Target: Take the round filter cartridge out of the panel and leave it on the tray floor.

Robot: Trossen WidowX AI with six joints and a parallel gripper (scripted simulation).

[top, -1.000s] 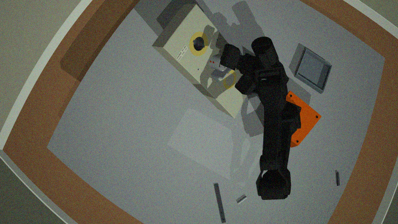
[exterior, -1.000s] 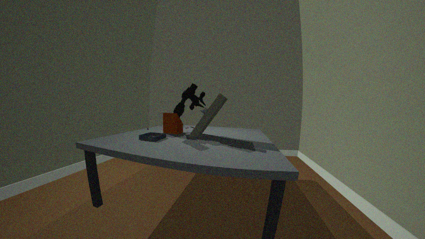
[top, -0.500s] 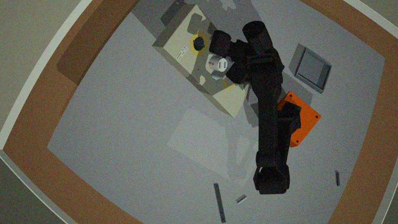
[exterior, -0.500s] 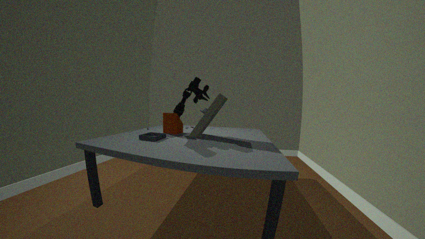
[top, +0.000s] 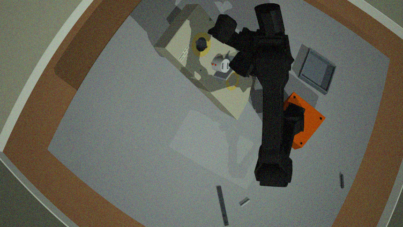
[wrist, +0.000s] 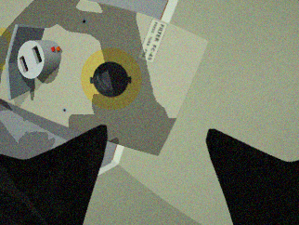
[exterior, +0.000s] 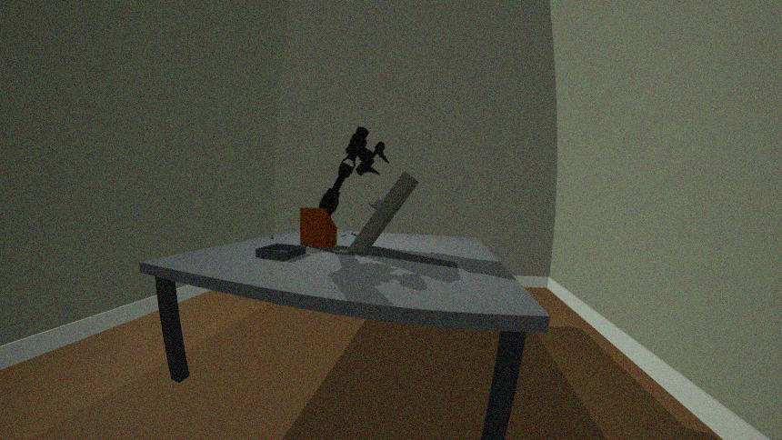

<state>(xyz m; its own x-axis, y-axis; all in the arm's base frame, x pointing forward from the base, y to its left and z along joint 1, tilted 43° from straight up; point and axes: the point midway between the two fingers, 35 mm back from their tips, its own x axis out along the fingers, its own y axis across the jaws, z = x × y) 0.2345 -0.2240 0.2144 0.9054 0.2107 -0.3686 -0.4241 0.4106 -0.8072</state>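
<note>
My gripper tip is 2 cm past the filter cartridge, 1 cm to the right of it and 17 cm above it. Also, from my gripper tip: tray: 40 cm behind, 25 cm to the right, 38 cm below.
</note>
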